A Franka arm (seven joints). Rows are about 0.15 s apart.
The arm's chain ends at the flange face. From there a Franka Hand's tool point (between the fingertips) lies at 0.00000 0.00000 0.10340 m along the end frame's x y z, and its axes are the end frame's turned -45 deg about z.
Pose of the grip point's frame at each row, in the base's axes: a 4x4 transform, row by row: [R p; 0 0 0 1], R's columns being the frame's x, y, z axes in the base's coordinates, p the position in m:
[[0.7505, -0.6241, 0.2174, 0.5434], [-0.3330, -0.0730, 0.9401, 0.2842], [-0.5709, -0.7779, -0.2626, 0.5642], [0, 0, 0, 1]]
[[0.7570, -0.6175, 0.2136, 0.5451], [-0.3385, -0.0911, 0.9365, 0.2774], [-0.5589, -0.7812, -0.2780, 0.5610], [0, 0, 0, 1]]
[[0.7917, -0.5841, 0.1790, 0.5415], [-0.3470, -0.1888, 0.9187, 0.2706], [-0.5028, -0.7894, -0.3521, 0.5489], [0, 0, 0, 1]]
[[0.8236, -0.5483, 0.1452, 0.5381], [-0.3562, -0.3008, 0.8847, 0.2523], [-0.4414, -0.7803, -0.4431, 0.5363], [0, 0, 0, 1]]
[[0.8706, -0.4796, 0.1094, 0.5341], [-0.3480, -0.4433, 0.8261, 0.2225], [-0.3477, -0.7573, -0.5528, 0.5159], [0, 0, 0, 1]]
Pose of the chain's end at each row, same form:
[[0.0894, -0.9720, 0.2174, 0.5209], [-0.2871, 0.1838, 0.9401, 0.1870], [-0.9537, -0.1464, -0.2626, 0.5914], [0, 0, 0, 1]]
[[0.0986, -0.9719, 0.2136, 0.5230], [-0.3038, 0.1749, 0.9365, 0.1806], [-0.9476, -0.1572, -0.2780, 0.5897], [0, 0, 0, 1]]
[[0.1468, -0.9728, 0.1790, 0.5230], [-0.3789, 0.1119, 0.9187, 0.1756], [-0.9137, -0.2027, -0.3521, 0.5853], [0, 0, 0, 1]]
[[0.1947, -0.9701, 0.1452, 0.5231], [-0.4646, 0.0392, 0.8847, 0.1608], [-0.8639, -0.2396, -0.4431, 0.5821], [0, 0, 0, 1]]
[[0.2765, -0.9547, 0.1094, 0.5228], [-0.5595, -0.0674, 0.8261, 0.1371], [-0.7814, -0.2896, -0.5528, 0.5731], [0, 0, 0, 1]]

